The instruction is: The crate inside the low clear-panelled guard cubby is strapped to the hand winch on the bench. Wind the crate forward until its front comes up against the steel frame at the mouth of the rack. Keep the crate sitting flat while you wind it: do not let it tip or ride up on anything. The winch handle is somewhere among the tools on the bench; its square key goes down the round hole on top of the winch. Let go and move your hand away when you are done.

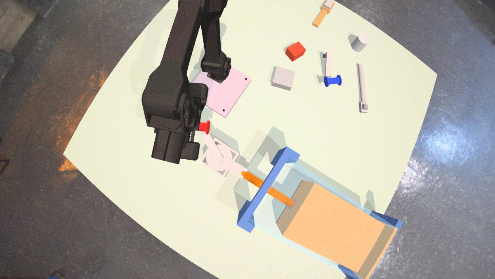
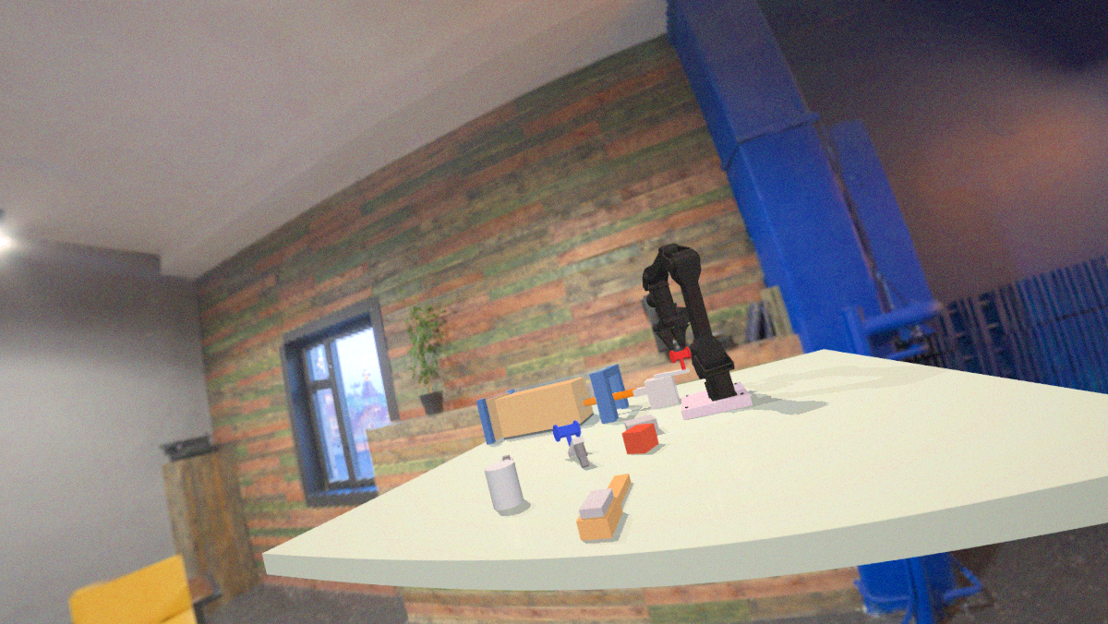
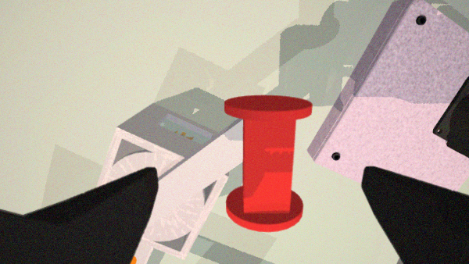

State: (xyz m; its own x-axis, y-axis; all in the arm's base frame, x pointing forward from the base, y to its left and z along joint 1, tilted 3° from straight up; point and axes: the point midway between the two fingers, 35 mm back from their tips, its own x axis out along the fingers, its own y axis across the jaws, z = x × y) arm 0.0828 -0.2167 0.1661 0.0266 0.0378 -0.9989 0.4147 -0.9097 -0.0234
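Right now my gripper tip is 60 mm above the crank handle with red knob, 30 mm short of it and 10 mm to the left of it. The rest, counted from my gripper tip: grey block 320 mm to the left, 150 mm below, 120 mm ahead; then blue steel frame 250 mm ahead, 60 mm below, 50 mm to the right; then grey winch 130 mm below, 70 mm ahead, 50 mm to the right.
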